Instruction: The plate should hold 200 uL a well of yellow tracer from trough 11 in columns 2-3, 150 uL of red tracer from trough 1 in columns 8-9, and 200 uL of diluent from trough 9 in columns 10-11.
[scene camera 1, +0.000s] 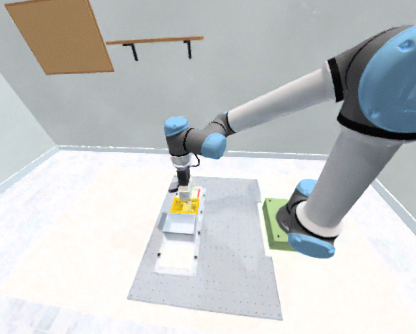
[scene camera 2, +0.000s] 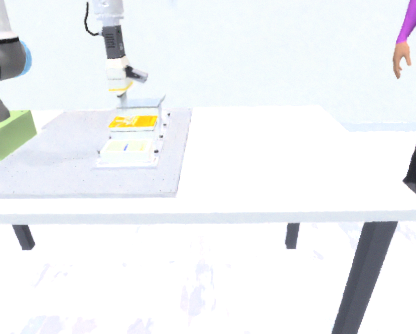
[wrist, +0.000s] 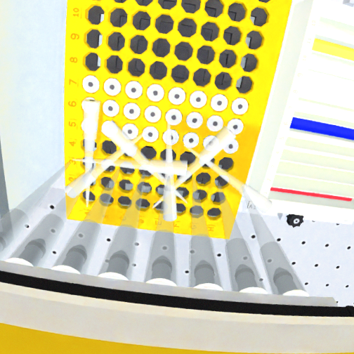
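Note:
My pipetting head (scene camera 1: 185, 194) (scene camera 2: 119, 92) (wrist: 162, 272) is over the low-numbered end of the yellow tip rack (scene camera 1: 175, 209) (scene camera 2: 145, 121) (wrist: 276, 30) and carries a row of translucent tips. In the wrist view, the rack has white tips in rows 5 to 7, with part of row 5 covered. Dark empty holes show on both sides of them. Several loose tips (wrist: 170, 200) lie criss-cross over the low rows. The trough block (scene camera 2: 107, 150) (wrist: 277, 165) stands beside the rack, with yellow (wrist: 332, 47), blue (wrist: 322, 127) and red (wrist: 310, 194) troughs. The plate's wells cannot be made out.
A pale box (scene camera 1: 180, 225) with a tilted panel stands beside the rack. A white flat piece (scene camera 1: 177, 252) lies beyond it on the grey perforated board (scene camera 1: 230, 280). The arm's green base block (scene camera 1: 274, 220) is at the right. A person's hand (scene camera 2: 401, 57) shows at the right.

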